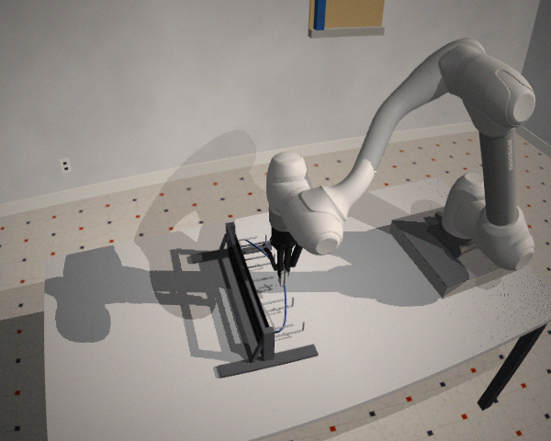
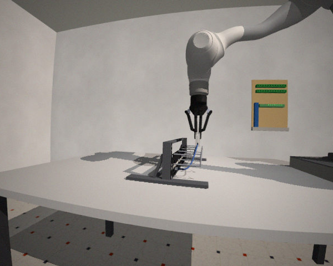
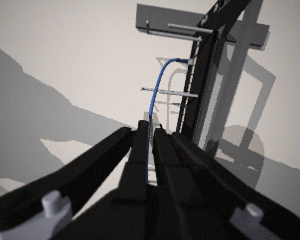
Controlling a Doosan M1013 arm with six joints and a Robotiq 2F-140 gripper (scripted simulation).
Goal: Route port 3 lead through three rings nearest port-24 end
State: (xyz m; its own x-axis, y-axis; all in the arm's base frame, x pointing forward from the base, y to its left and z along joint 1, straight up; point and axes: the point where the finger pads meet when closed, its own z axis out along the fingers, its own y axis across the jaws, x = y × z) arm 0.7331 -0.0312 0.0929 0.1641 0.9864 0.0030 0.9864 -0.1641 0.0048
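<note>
Right now the dark rack is 9 cm ahead of my hand, 8 cm below it and 7 cm to the right of it.
</note>
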